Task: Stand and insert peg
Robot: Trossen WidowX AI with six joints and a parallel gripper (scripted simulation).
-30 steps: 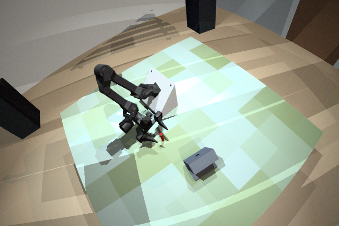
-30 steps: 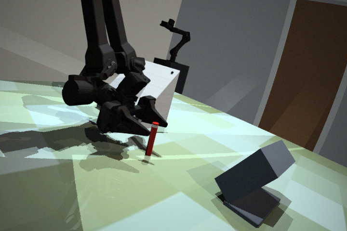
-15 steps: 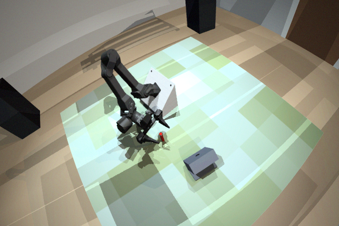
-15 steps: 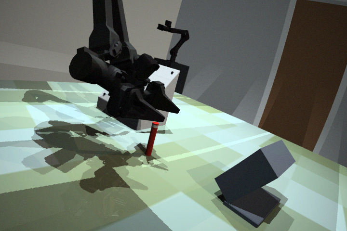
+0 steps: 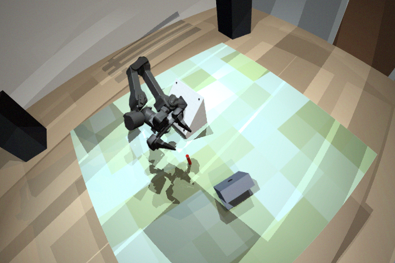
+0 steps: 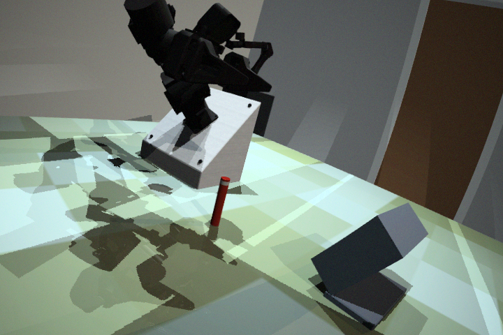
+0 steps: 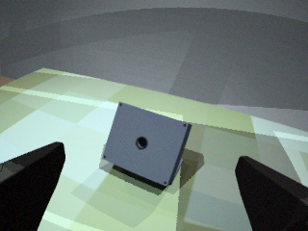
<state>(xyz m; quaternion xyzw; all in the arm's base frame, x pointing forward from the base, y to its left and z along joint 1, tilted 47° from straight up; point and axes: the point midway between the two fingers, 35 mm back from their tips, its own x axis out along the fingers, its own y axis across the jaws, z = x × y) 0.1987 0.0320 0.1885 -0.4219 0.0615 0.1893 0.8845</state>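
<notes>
My gripper tip is 2 cm past the peg and 17 cm above it. The rest, counted from my gripper tip: sloped panel (20 cm ahead, 8 cm to the left, 16 cm below); then flat foot (23 cm ahead, 8 cm to the left, 22 cm below).
</notes>
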